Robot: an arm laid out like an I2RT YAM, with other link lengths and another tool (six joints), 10 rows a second.
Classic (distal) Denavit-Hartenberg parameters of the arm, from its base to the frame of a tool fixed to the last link. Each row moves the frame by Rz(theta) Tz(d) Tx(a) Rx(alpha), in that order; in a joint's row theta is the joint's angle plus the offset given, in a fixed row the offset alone. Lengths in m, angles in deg.
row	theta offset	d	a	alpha
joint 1	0	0.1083	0.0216	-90
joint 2	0	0	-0.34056	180
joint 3	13.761	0	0.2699	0
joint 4	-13.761	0.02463	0.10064	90
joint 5	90	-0.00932	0	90
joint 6	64	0.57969	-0.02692	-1.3
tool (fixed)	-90	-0.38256	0	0
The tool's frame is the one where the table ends.
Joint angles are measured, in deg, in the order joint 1, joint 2, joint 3, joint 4, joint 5, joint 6. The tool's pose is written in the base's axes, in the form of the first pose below.
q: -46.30, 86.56, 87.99, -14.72, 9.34, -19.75
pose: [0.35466, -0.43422, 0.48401, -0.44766, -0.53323, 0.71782, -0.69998, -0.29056, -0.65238]
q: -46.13, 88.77, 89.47, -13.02, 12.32, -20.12
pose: [0.35796, -0.44975, 0.48643, -0.47011, -0.49486, 0.73083, -0.71429, -0.27308, -0.64437]
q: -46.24, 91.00, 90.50, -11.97, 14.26, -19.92
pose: [0.36157, -0.46478, 0.48048, -0.48445, -0.47677, 0.73349, -0.72624, -0.24827, -0.64104]
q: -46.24, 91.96, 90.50, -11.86, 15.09, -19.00
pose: [0.36316, -0.47107, 0.47189, -0.49371, -0.47984, 0.72526, -0.72966, -0.22516, -0.64567]
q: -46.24, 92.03, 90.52, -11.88, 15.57, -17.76
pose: [0.36162, -0.47257, 0.47167, -0.51171, -0.48012, 0.71249, -0.72179, -0.20957, -0.65962]
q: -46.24, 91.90, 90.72, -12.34, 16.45, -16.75
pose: [0.35786, -0.47355, 0.47293, -0.52860, -0.47529, 0.70334, -0.71819, -0.19129, -0.66903]
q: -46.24, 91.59, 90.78, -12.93, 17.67, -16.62
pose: [0.35256, -0.47401, 0.47383, -0.53553, -0.46421, 0.70549, -0.72495, -0.17581, -0.66599]
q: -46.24, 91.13, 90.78, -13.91, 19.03, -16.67
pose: [0.34603, -0.47372, 0.47364, -0.53808, -0.45353, 0.71048, -0.73617, -0.15765, -0.65818]
